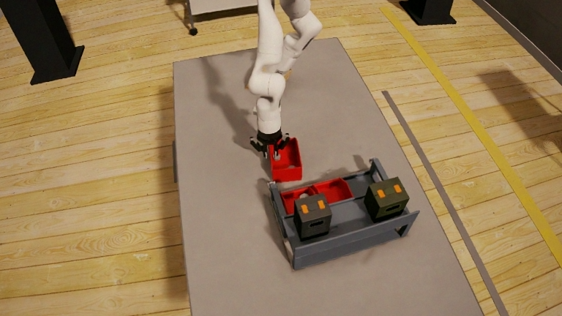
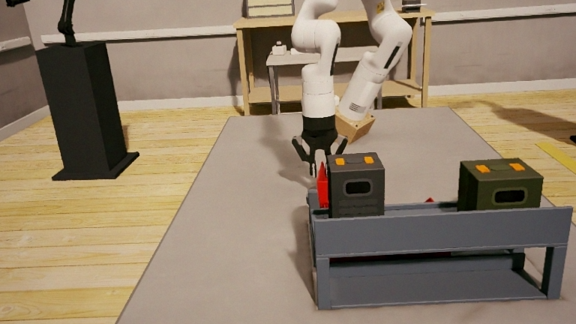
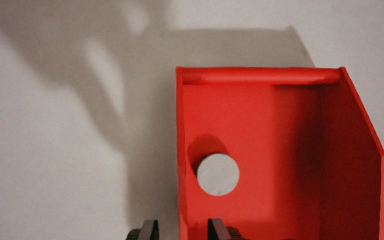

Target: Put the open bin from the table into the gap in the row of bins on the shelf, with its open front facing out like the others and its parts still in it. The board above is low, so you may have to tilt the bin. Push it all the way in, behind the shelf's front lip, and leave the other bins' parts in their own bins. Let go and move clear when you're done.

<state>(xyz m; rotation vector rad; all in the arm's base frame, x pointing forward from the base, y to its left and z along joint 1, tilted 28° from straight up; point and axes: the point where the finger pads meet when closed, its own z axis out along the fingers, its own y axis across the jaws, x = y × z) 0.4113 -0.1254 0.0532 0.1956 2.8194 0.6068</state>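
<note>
The grey round part lies 60 mm below my hand, 20 mm to the left of it and 20 mm behind it. From my hand the other things lie so: dark grey box: 320 mm ahead, 90 mm above, 60 mm to the left; then green box: 310 mm ahead, 290 mm to the left, 80 mm above; then grey shelf: 250 mm ahead, 170 mm to the left.
</note>
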